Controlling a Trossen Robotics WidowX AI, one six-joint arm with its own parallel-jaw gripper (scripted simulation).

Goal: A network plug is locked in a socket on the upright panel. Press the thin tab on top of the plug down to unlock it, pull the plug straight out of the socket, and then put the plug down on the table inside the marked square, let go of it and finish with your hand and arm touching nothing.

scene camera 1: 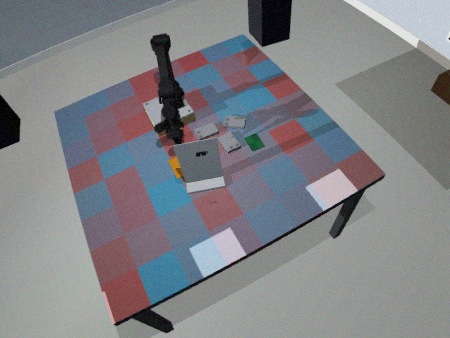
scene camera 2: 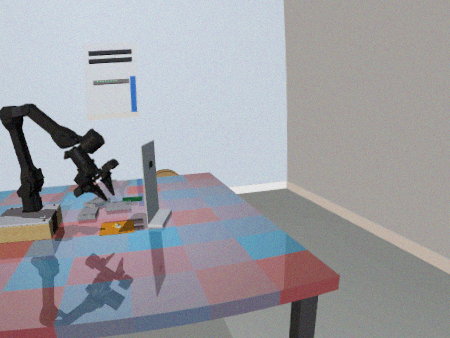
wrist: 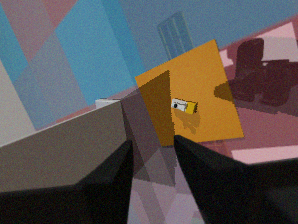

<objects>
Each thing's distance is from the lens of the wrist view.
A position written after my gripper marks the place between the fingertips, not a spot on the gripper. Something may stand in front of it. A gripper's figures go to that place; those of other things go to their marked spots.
my gripper (wrist: 153, 142): 12 cm
orange marked square (wrist: 197, 76): 20 cm
</objects>
